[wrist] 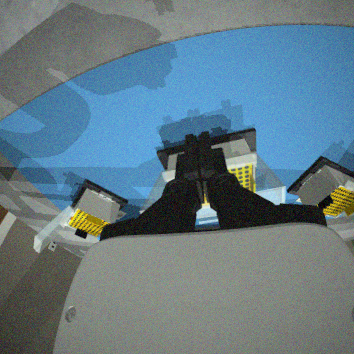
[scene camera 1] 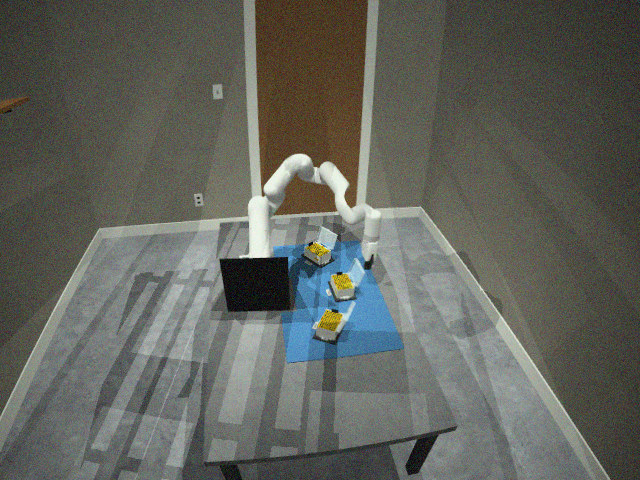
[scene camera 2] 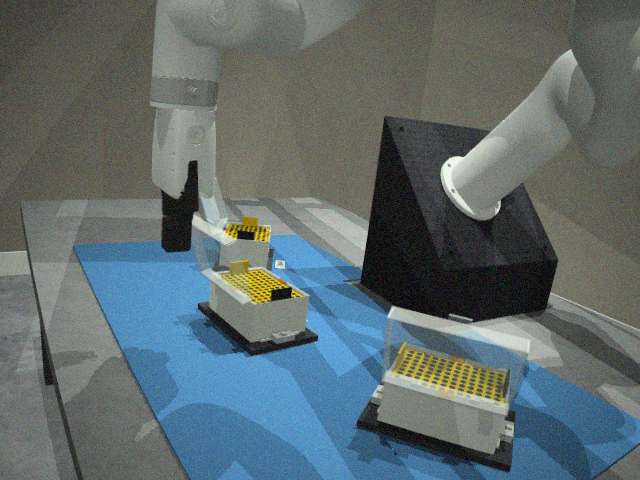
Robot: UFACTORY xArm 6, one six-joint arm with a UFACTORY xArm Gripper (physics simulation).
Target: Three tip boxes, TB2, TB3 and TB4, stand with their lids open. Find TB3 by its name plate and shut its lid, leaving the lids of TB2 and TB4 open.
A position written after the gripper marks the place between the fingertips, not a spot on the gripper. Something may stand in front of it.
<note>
In view: the gripper (scene camera 2: 175,249), a lid (scene camera 2: 217,254), a lid (scene camera 2: 450,360) and a tip box (scene camera 2: 258,253).
</note>
